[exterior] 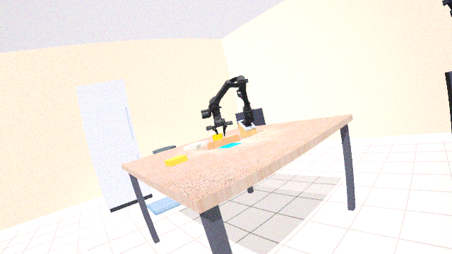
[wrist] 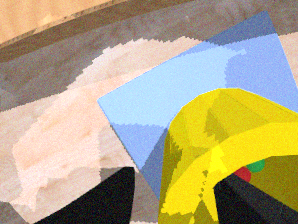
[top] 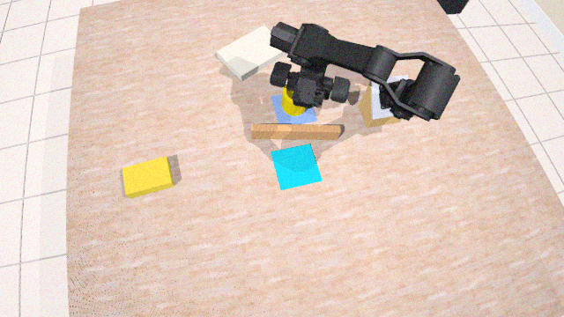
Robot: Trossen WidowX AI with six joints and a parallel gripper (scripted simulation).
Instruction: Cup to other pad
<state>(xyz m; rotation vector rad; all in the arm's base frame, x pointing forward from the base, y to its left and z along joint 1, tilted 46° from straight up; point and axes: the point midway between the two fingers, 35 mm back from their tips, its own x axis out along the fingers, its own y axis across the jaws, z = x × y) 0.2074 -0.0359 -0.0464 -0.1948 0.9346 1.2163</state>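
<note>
Right now the yellow cup is 2 cm to the right of my gripper tip, 2 cm ahead of it and 1 cm below it. The rest, counted from my gripper tip: wooden block (7 cm to the left, 5 cm ahead, 3 cm below).
</note>
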